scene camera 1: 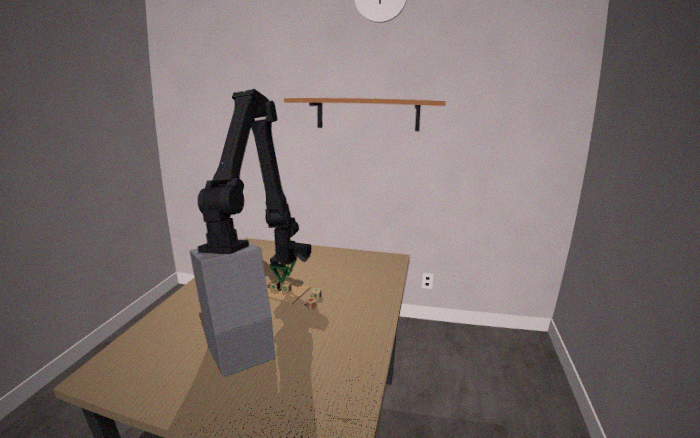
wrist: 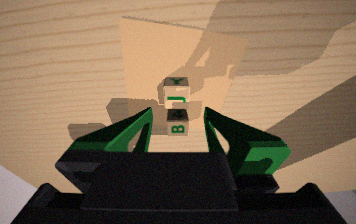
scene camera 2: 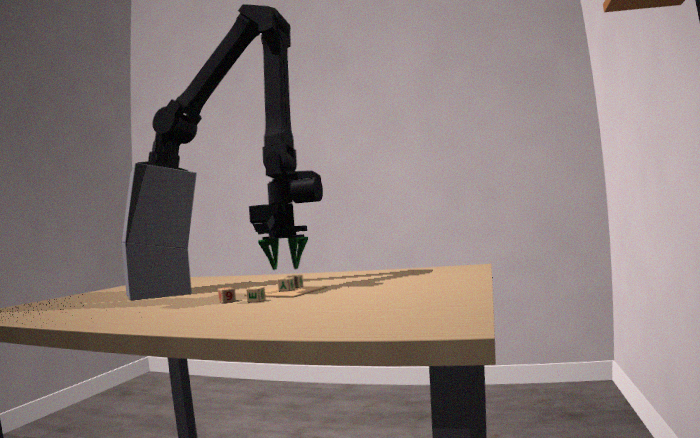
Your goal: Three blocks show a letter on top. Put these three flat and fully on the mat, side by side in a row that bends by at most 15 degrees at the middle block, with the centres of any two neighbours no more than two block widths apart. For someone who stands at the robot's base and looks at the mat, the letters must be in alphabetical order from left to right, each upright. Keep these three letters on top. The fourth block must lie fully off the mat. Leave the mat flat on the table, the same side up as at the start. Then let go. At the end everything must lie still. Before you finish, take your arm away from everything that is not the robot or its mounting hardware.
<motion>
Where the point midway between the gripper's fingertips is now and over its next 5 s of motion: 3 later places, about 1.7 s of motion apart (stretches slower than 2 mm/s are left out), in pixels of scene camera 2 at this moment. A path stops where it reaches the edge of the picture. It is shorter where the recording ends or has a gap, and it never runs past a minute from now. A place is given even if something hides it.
The gripper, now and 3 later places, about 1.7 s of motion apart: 285,269; 263,255; 224,260; 225,281
</motion>
